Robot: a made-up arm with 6 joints. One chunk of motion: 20 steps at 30 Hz.
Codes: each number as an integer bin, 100 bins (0 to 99) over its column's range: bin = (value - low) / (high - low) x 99, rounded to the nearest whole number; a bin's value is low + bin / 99 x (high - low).
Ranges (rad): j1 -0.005..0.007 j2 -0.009..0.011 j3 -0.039..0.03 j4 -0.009..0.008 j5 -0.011..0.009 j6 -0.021..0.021
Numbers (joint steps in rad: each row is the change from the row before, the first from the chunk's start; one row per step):
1: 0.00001 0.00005 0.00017 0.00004 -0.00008 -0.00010
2: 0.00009 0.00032 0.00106 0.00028 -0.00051 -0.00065
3: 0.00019 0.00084 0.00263 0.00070 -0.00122 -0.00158
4: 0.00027 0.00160 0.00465 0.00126 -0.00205 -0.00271
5: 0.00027 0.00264 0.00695 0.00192 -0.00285 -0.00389
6: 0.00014 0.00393 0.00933 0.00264 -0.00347 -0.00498
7: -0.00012 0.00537 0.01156 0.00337 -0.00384 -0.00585
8: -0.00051 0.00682 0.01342 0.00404 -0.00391 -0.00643
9: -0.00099 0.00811 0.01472 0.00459 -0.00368 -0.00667
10: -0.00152 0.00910 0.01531 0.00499 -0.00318 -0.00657
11: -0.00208 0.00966 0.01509 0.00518 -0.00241 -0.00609
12: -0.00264 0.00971 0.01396 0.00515 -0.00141 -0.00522
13: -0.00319 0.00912 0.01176 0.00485 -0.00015 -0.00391
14: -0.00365 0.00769 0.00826 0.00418 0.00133 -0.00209
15: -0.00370 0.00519 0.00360 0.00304 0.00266 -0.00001
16: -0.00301 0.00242 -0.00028 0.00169 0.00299 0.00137
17: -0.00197 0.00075 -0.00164 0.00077 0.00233 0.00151
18: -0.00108 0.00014 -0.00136 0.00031 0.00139 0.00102
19: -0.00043 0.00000 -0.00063 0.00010 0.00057 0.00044
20: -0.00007 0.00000 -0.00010 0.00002 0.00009 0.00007
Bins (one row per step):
1: 41 45 56 53 54 49
2: 42 46 57 54 52 48
3: 43 49 60 56 48 46
4: 43 52 63 60 44 43
5: 43 58 66 64 40 40
6: 42 64 69 68 37 38
7: 40 71 73 72 35 36
8: 37 78 75 76 35 34
9: 33 85 77 79 36 34
10: 29 90 78 81 39 34
11: 24 92 78 83 43 35
12: 19 93 76 82 47 37
13: 15 90 73 81 54 40
14: 11 83 68 77 61 45
15: 11 70 61 70 68 49
16: 16 57 56 62 69 53
17: 25 48 54 57 66 53
18: 32 45 54 54 61 52
19: 38 45 55 53 57 51
20: 41 45 56 53 55 50

